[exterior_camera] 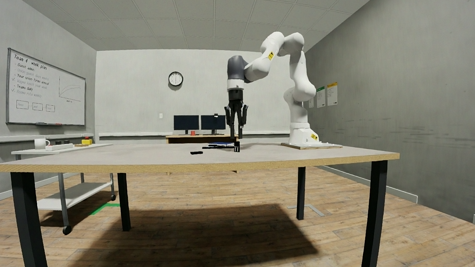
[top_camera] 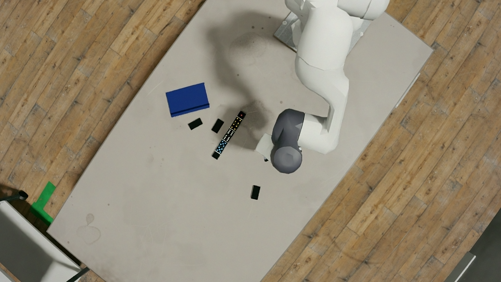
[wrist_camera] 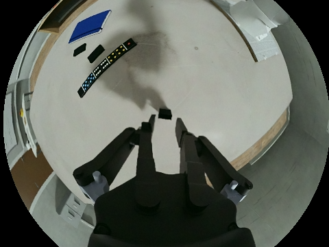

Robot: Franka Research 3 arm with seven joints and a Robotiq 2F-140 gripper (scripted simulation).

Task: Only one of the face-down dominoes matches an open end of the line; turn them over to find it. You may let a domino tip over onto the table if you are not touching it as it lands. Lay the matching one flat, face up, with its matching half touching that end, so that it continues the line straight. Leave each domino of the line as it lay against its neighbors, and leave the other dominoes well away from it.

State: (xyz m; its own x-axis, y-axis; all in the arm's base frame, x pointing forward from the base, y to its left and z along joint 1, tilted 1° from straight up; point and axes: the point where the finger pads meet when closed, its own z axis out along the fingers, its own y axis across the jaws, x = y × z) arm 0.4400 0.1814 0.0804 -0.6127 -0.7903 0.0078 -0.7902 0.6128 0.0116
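Right now my hand is 1 cm to the left of the domino and 7 cm above it. The rest, counted from my hand: blue book 7 cm ahead, 43 cm to the right, 9 cm below.
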